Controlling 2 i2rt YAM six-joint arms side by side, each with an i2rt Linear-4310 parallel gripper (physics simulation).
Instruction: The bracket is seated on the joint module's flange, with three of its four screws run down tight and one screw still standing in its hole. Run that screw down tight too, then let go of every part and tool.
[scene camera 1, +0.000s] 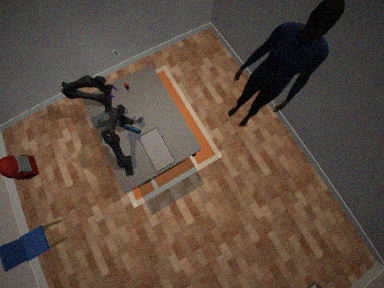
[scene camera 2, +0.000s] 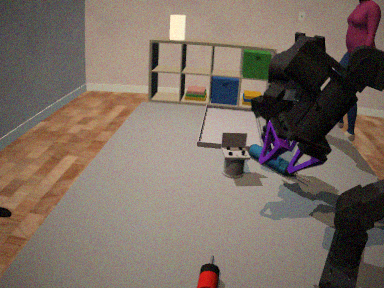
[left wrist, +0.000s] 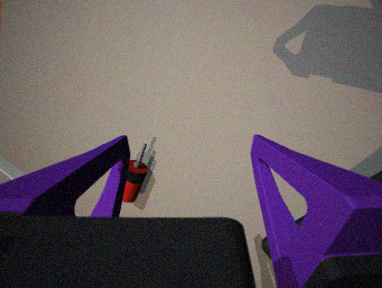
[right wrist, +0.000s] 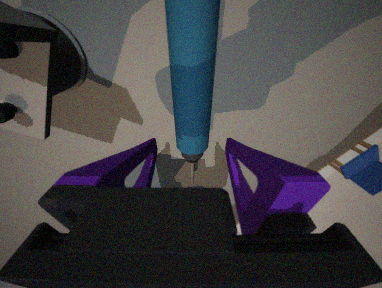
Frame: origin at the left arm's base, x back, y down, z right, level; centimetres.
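Seen in the pictures: left gripper, fingertip midpoint: (scene camera 1: 116, 93) (scene camera 2: 274, 166) (left wrist: 190, 144); right gripper, fingertip midpoint: (scene camera 1: 127, 126) (scene camera 2: 281, 155) (right wrist: 191, 143); left arm's base, origin of the base link: (scene camera 1: 108, 104) (scene camera 2: 342, 261); right arm's base, origin of the base link: (scene camera 1: 128, 165).
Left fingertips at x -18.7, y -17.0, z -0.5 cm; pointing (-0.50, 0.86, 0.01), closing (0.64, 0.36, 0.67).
Offsets run from my left fingertips to a thing's top centre.
The joint module {dx -17.0, dy +10.7, dz +23.2 cm} (scene camera 1: 140, 125) (scene camera 2: 233, 167) (right wrist: 72, 60) stands upright on the table. The bracket (scene camera 2: 234, 140) (right wrist: 30, 90) sits on its top, with dark screw heads in its flat plate; how far each screw is in is too small to tell. A teal screwdriver {dx -6.3, dy +12.8, dz +32.2 cm} (scene camera 1: 131, 129) (scene camera 2: 256, 150) (right wrist: 194, 85) is beside the module, its thin bit towards my right wrist. My right gripper (scene camera 2: 276, 166) (right wrist: 191, 143) is open, its fingers apart on both sides of the screwdriver's bit end, not gripping. My left gripper (scene camera 1: 114, 92) (left wrist: 190, 144) is open and empty above the table.
A red and black tool {dx -3.8, dy +13.6, dz -17.0 cm} (scene camera 1: 127, 86) (scene camera 2: 208, 277) (left wrist: 132, 185) lies on the table, near the left gripper. A shallow white tray {dx -32.8, dy +15.4, dz +56.9 cm} (scene camera 1: 157, 149) (scene camera 2: 230, 125) lies beyond the module in scene camera 2. A shelf unit (scene camera 2: 213, 44) stands at the back.
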